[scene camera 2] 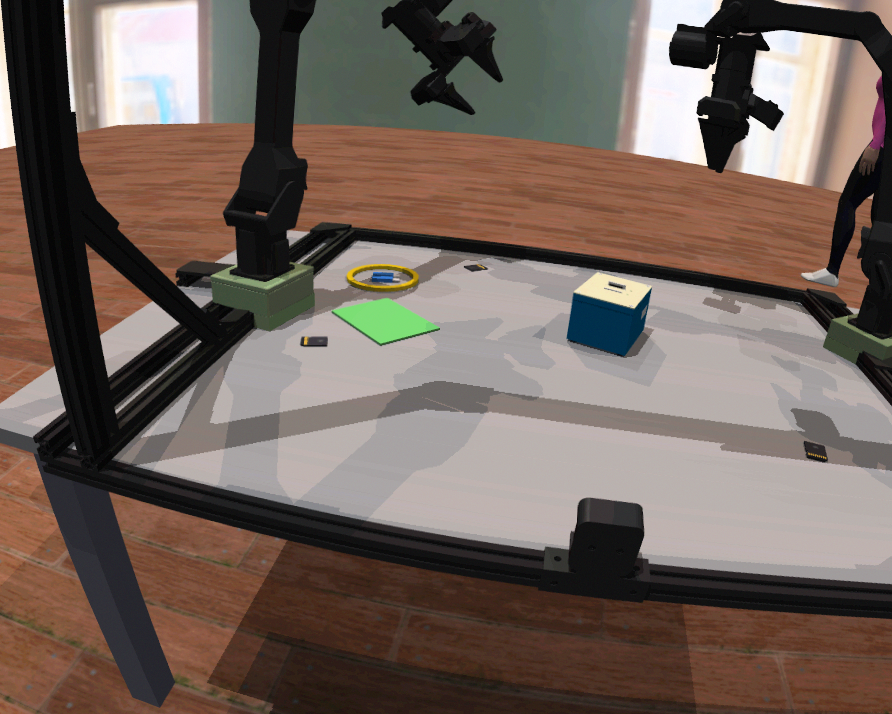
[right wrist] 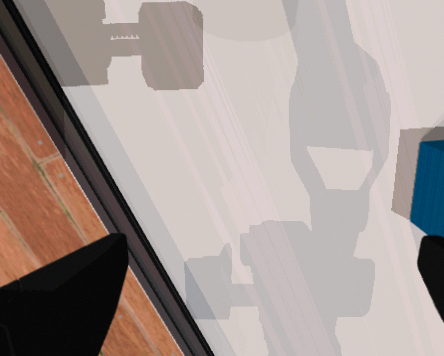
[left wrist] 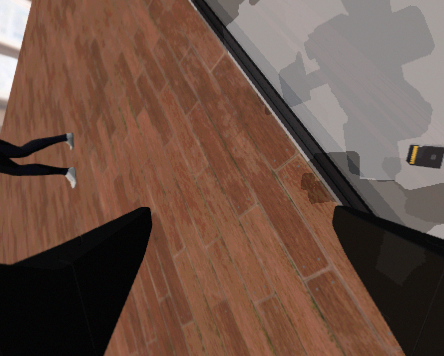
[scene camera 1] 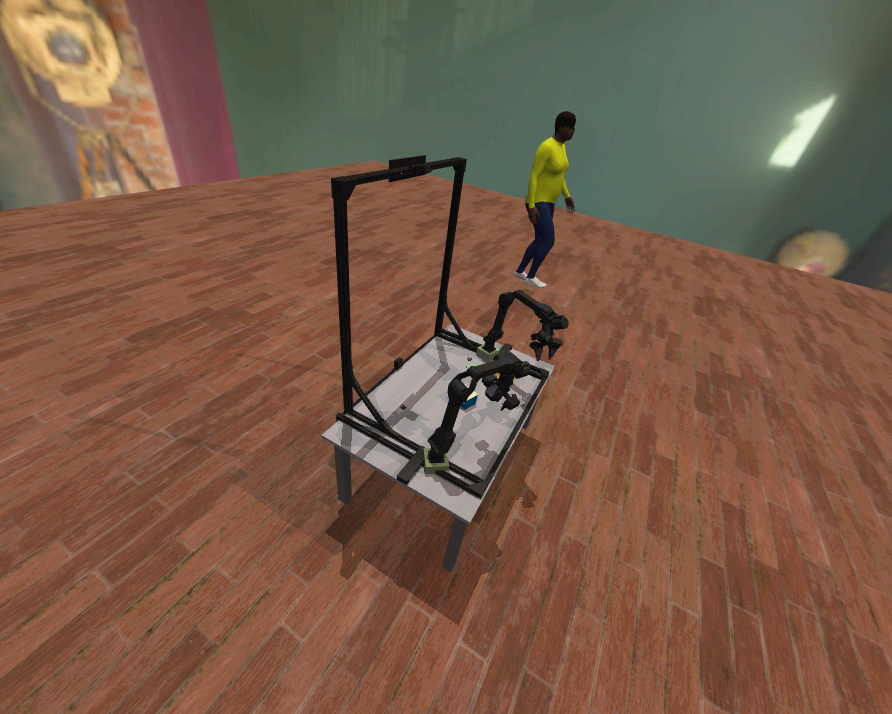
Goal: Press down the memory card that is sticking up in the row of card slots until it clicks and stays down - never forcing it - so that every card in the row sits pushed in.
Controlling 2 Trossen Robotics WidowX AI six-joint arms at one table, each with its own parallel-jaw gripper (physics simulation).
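Frame: origin at the left arm's base, x back, y right, z up, level; millimetres.
Seen in the pictures: left gripper, fingertip midpoint: (scene camera 2: 487, 97) (left wrist: 242, 215) (scene camera 1: 543, 360); right gripper, fingertip midpoint: (scene camera 2: 715, 171) (right wrist: 272, 249) (scene camera 1: 494, 403); left arm's base at its link origin: (scene camera 2: 262, 270) (scene camera 1: 488, 348); right arm's base at its link origin: (scene camera 2: 872, 328) (scene camera 1: 436, 456).
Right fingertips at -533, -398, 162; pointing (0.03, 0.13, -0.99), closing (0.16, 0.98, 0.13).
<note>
Pixels of each thing's top centre, then the offset from my right fingertips to it, as dx, dy, dz. "*": a spot on its surface instead. Level surfaces: height alone.
- blue box at its top centre: (scene camera 2: 614, 290) (scene camera 1: 465, 392) +104, +228, -153
- grey table at its surface level: dz -219
- dark slot at a spot on its surface: (scene camera 2: 616, 285) * +104, +220, -149
- yellow ring at its top centre: (scene camera 2: 382, 275) +456, +203, -213
- green pad at its top centre: (scene camera 2: 384, 318) +375, +344, -216
A blue box (scene camera 2: 609, 312) (scene camera 1: 469, 401) with a cream top stands on the grey table (scene camera 2: 514, 489) (scene camera 1: 401, 418) at the right middle. A dark slot (scene camera 2: 616, 285) shows in its top; I cannot tell whether a card sticks up there. My left gripper (scene camera 2: 479, 92) (scene camera 1: 545, 349) (left wrist: 242, 215) is open and empty, high up beyond the table's far edge, over the floor. My right gripper (scene camera 2: 718, 159) (scene camera 1: 507, 397) is open and empty, high above the table's right side.
A yellow ring (scene camera 2: 382, 278) around a small blue part, a green pad (scene camera 2: 385, 320) and two small dark cards (scene camera 2: 314, 342) (scene camera 2: 475, 267) lie at the back left. A black camera mount (scene camera 2: 606, 541) sits on the front rail. A person (scene camera 1: 548, 199) walks behind the table.
</note>
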